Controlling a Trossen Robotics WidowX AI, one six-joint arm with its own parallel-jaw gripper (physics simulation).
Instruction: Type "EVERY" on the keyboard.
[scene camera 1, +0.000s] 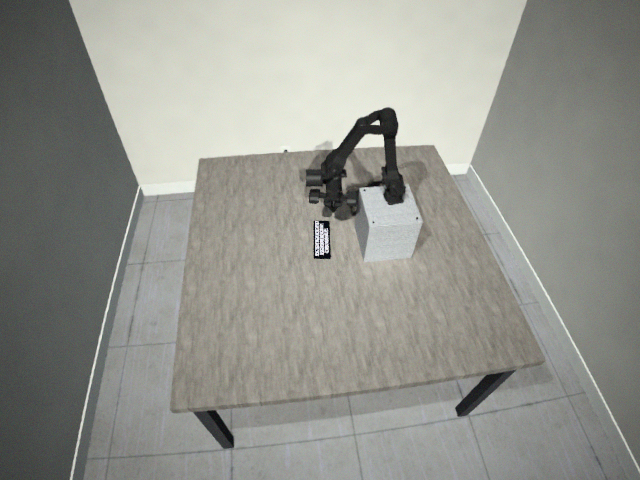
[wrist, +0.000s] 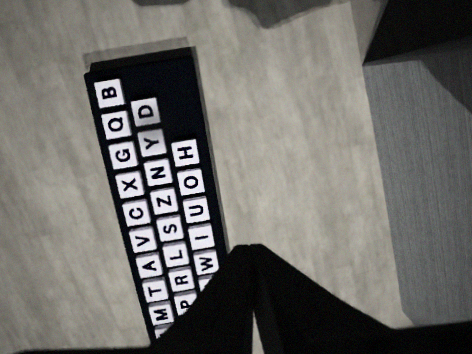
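Where they show: gripper, fingertip midpoint: (scene camera 1: 333, 211) (wrist: 248, 257); arm's base, origin of the base link: (scene camera 1: 393, 198).
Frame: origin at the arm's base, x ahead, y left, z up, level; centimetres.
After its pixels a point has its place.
Observation:
A small black keyboard (scene camera 1: 321, 239) {x 27.8, y -3.1, z -20.8 cm} (wrist: 177, 92) {x 23.4, y -11.6, z -21.2 cm} with white letter keys lies flat on the table. In the wrist view it runs lengthwise, its letters turned sideways. The V key (wrist: 143, 240) {x 29.4, y -3.6, z -20.7 cm} is in the left row. The Y key (wrist: 151, 142) {x 26.1, y -9.4, z -20.7 cm} and R key (wrist: 182, 279) {x 28.3, y 0.1, z -20.7 cm} are in the middle row. No readable E key shows; the fingers cover the lower right part of the keyboard. My gripper (scene camera 1: 334, 208) {x 22.5, y -5.9, z -8.2 cm} (wrist: 248, 257) {x 22.5, y -5.9, z -8.2 cm} is shut and empty. It is near the keyboard's back end in the scene view; its fingertips appear beside the W key (wrist: 206, 263) {x 26.3, y -0.3, z -20.7 cm} in the wrist view.
The arm's base stands on a grey block (scene camera 1: 390, 237) {x 4.8, y 12.6, z -8.1 cm} (wrist: 425, 200) {x 12.3, y -0.5, z -16.7 cm} to the right of the keyboard. The wooden table (scene camera 1: 289, 330) {x 49.2, y 34.8, z -22.3 cm} reaches nearly to the pale back wall (scene camera 1: 289, 67). Arm shadows fall around the block and at the top of the wrist view.

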